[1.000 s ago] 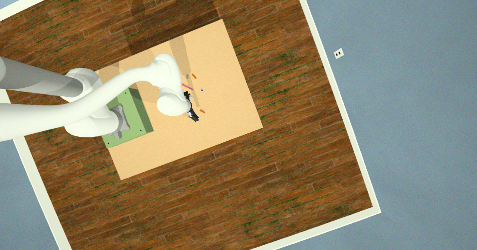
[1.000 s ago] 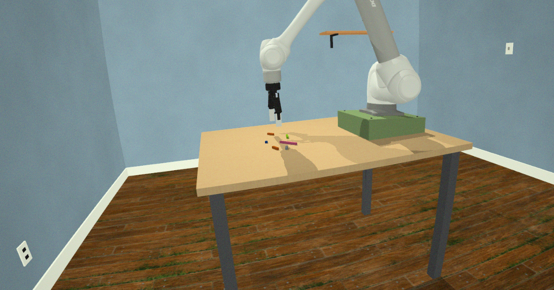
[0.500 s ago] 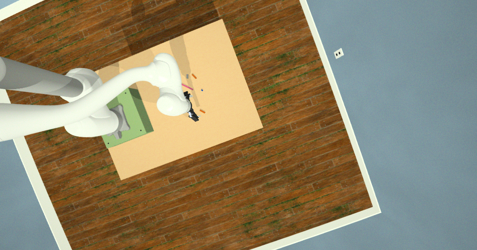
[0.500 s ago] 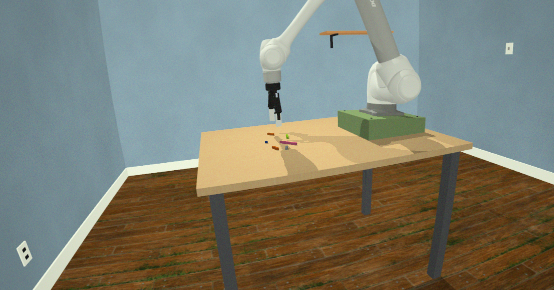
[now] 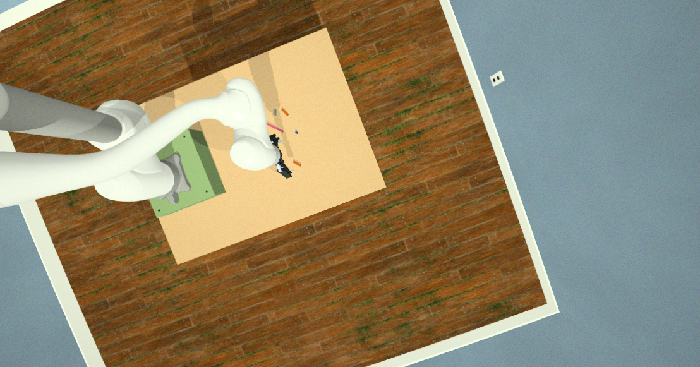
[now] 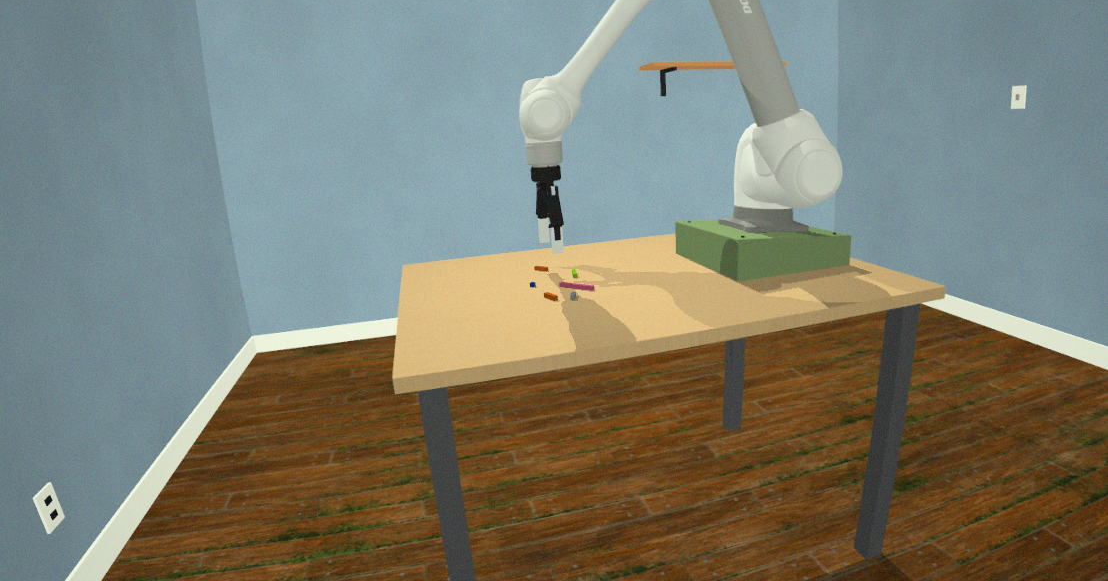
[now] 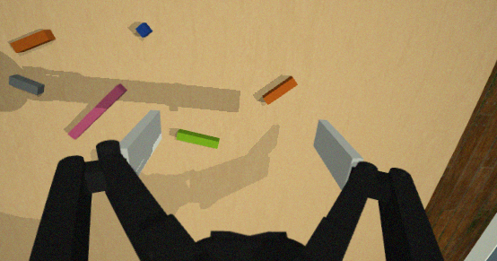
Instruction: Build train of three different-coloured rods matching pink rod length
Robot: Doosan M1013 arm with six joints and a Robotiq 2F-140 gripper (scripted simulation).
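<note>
The blue rod lies 70 mm ahead of my hand, 110 mm to the left of it and 70 mm below it. Round my hand: lime rod (50 mm behind, 40 mm to the left, 70 mm below); then grey rod (10 mm behind, 230 mm to the left, 70 mm below); then pink rod (30 mm behind, 160 mm to the left, 70 mm below).
</note>
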